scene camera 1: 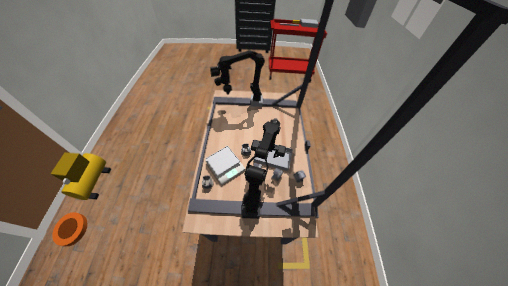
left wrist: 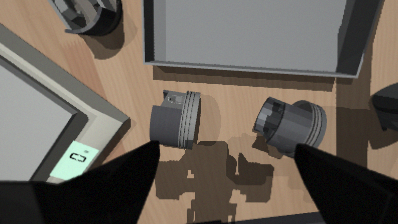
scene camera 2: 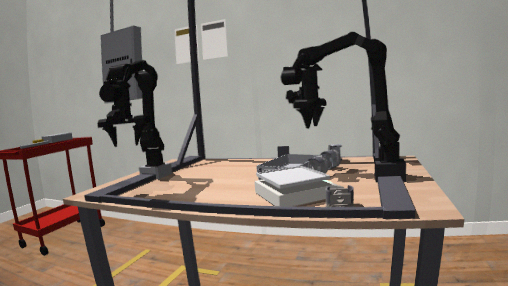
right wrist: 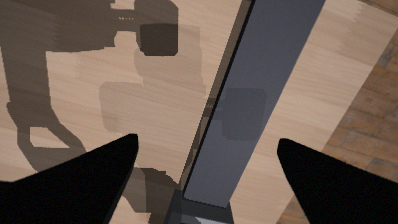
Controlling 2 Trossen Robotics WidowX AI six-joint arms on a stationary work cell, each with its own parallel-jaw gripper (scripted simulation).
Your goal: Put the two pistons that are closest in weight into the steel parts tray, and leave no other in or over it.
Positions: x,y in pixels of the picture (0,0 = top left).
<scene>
white scale: scene camera 1; left wrist 97,122; scene camera 2; not seen in the right wrist view (out of frame)
same spot on white scale: (scene camera 2: 296,195) = (scene camera 1: 209,166)
</scene>
